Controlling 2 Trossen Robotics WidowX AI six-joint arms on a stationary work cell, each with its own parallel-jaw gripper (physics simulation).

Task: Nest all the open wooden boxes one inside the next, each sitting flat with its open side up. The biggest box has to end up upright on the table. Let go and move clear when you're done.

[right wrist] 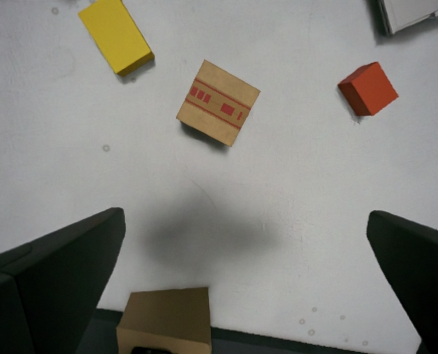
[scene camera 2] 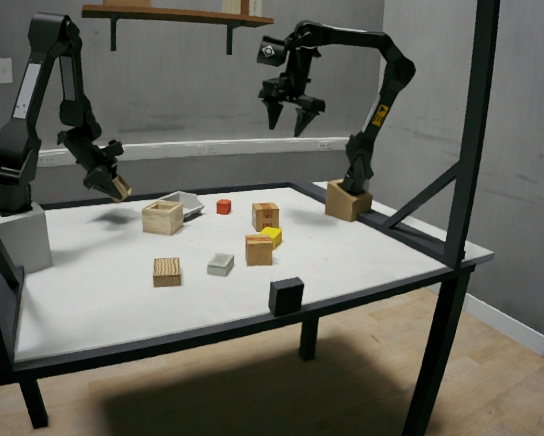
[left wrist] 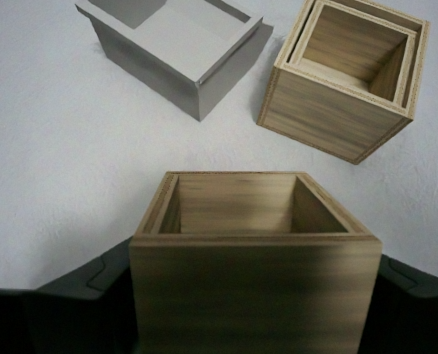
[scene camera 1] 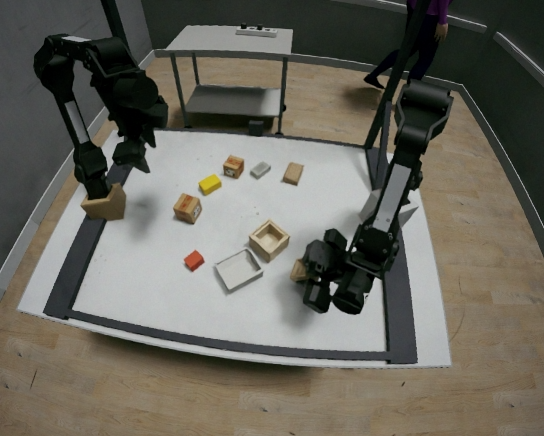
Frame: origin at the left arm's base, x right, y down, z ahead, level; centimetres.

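Seen in the pictures: left gripper, fingertip midpoint: [scene camera 2: 122,195] [left wrist: 236,233] [scene camera 1: 300,272]; right gripper, fingertip midpoint: [right wrist: 245,220] [scene camera 2: 283,133] [scene camera 1: 151,159]; left arm's base, link origin: [scene camera 2: 12,207]; right arm's base, link origin: [scene camera 2: 350,188] [scene camera 1: 100,193].
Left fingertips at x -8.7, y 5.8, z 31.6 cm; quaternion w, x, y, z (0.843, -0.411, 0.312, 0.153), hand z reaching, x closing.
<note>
Offsets run from my left fingertips to a thing's top centre. Level surfaces: height alone.
The biggest wooden box {dz +3.5, dx +12.5, dy +0.8 cm} [scene camera 1: 263,249] [scene camera 2: 162,220] [left wrist: 335,111] stands upright on the table {dy +6.9 cm} [scene camera 1: 150,295] [scene camera 2: 100,315], open side up. A smaller open wooden box {dz +3.4, dx +12.5, dy +1.2 cm} [left wrist: 352,47] sits inside it, open side up, with narrow gaps at the walls. My left gripper [scene camera 1: 301,275] [scene camera 2: 120,189] [left wrist: 236,233] is shut on the small open wooden box {dz -0.8, dx -0.7, dy -5.1 cm} [scene camera 1: 298,271] [scene camera 2: 123,188] [left wrist: 255,295]. It holds it tilted above the table, beside the nested pair; its opening shows in the left wrist view. My right gripper [scene camera 1: 150,157] [scene camera 2: 284,132] [right wrist: 245,220] is open and empty, high above the table.
A grey tray {dz +13.5, dx +7.5, dy +1.8 cm} [scene camera 1: 239,271] [left wrist: 150,72] lies close beside the nested boxes. Elsewhere are a red block {dz +24.2, dx +13.7, dy +3.7 cm} [scene camera 1: 194,260] [right wrist: 370,91], a yellow block {dz +14.2, dx +37.8, dy +3.9 cm} [scene camera 1: 210,184], two cardboard boxes {dz +22.5, dx +29.8, dy +1.1 cm} [scene camera 1: 188,208] {dz +5.3, dx +41.7, dy +1.9 cm} [scene camera 1: 233,167], a small grey box {dz -2.9, dx +38.9, dy +4.7 cm} [scene camera 1: 260,170] and a wood-grained block {dz -12.7, dx +34.1, dy +4.4 cm} [scene camera 1: 293,173] [scene camera 2: 167,273].
</note>
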